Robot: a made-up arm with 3 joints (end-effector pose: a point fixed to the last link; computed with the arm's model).
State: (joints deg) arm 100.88 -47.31 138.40
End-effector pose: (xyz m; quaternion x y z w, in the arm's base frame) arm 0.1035 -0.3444 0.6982 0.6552 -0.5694 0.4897 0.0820
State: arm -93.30 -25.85 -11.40
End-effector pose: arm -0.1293 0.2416 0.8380 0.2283 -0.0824 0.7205 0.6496
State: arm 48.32 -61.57 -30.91
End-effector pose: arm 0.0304 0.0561 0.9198 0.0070 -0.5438 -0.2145 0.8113
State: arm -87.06 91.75 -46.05
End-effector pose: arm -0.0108 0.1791 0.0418 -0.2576 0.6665 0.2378 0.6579
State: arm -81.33 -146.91 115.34
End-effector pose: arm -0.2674 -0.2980 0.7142 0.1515 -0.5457 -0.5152 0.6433
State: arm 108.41 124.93 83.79
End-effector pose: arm 0.3162 0.1290 0.1012 0.3548 0.6365 0.0672 0.6816
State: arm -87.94 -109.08 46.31
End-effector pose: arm -0.2550 -0.2735 0.7942 0.3558 -0.6974 0.1398 0.6063
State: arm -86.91 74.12 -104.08
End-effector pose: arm 0.0728 0.1614 0.0839 0.2018 0.7018 -0.0073 0.6831
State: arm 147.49 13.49 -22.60
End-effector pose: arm -0.3187 -0.3020 0.5822 0.1650 -0.1546 -0.9413 0.2505
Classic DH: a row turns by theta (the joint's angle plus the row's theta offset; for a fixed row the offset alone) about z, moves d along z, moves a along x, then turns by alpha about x. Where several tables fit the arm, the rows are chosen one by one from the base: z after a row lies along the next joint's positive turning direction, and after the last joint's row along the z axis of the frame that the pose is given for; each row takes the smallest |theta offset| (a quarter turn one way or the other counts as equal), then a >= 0, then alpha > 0; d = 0 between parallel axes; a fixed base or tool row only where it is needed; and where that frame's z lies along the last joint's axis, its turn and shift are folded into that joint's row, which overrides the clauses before.
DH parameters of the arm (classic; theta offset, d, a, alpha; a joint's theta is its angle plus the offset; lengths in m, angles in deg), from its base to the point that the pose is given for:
base (fixed): 0 0 0 180
joint 1: 0 -0.455 -0.018 90
joint 2: -90 0.099 0.066 90
joint 3: 90 -0.407 0.048 90
tool (fixed): -90 0.156 0 0

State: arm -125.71 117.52 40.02
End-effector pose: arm -0.1514 -0.1938 0.0226 0.7959 -0.2086 -0.5671 0.0380
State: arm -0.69 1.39 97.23
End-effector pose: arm 0.3858 0.2524 0.4439 -0.7503 0.0035 0.0131 0.6610
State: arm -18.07 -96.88 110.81
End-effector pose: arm -0.1017 0.2064 0.8632 -0.4726 -0.5053 -0.5492 0.4687
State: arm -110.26 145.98 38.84
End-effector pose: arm -0.1272 -0.3318 0.0968 0.7955 -0.4358 -0.4081 0.1031
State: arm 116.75 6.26 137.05
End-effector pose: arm -0.0181 -0.4139 0.3302 -0.4702 0.8017 -0.2846 0.2349
